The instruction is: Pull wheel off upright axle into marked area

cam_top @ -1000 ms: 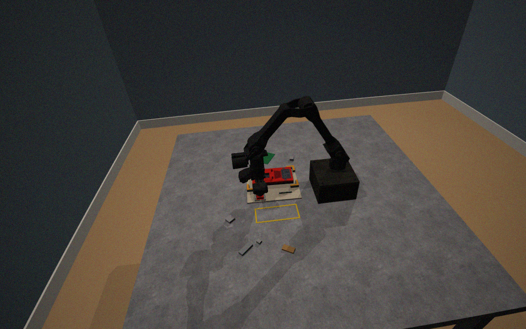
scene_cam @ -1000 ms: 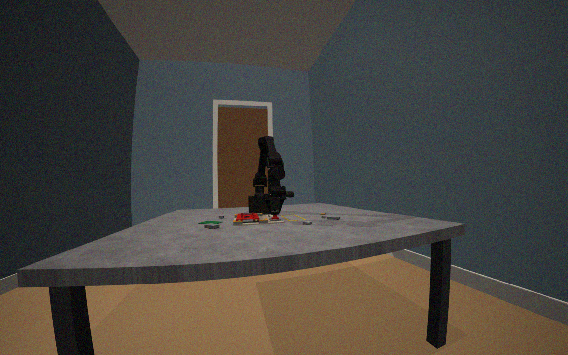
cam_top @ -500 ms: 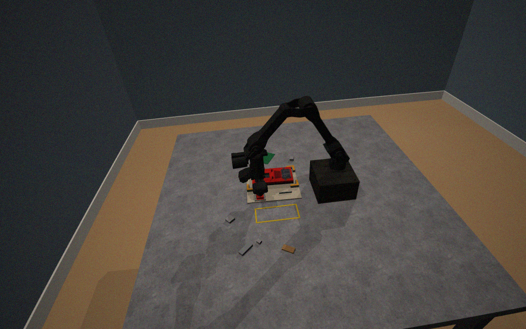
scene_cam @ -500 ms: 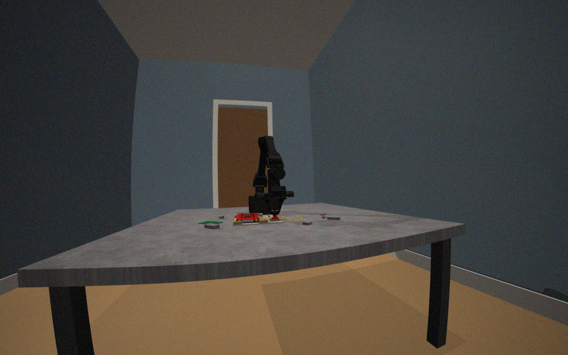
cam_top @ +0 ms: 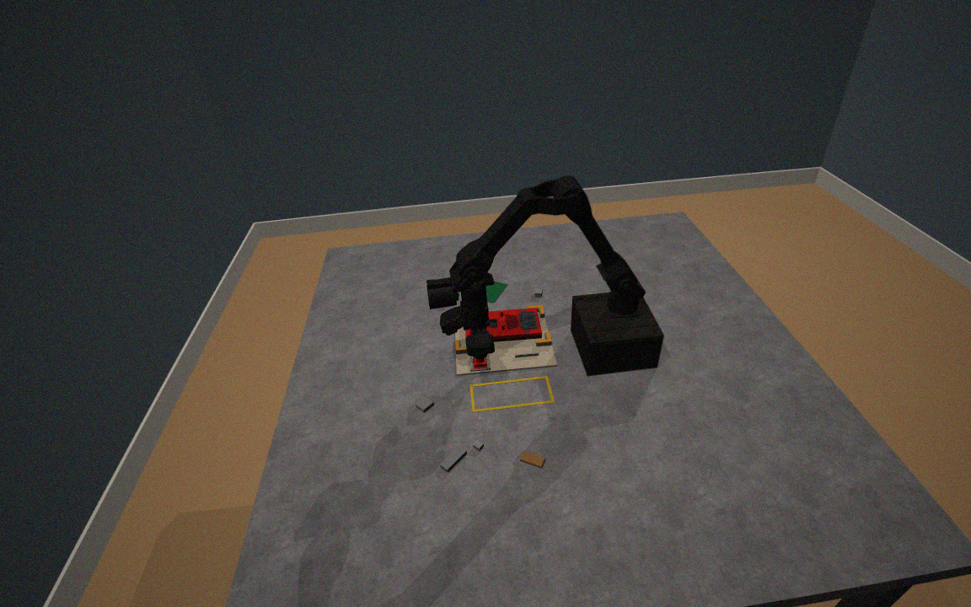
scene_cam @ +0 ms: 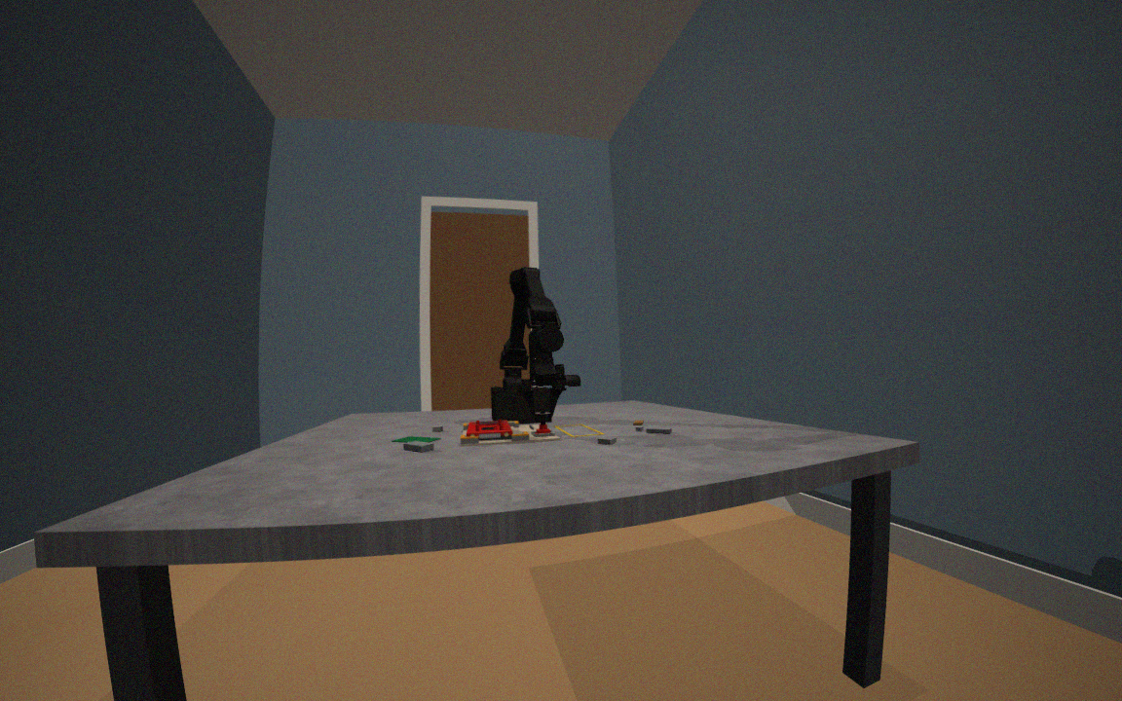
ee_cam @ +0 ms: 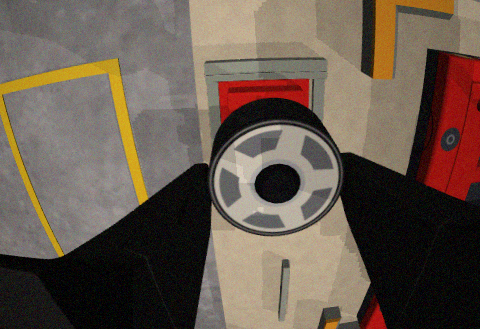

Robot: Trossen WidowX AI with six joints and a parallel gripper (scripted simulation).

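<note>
Right now the black axle is 1 cm below my gripper tip. The rest, counted from my gripper tip: wheel: right at my gripper tip; green tile: 3 cm behind, 31 cm to the right, 5 cm below; brown tile: 10 cm behind, 29 cm to the left, 5 cm below.
</note>
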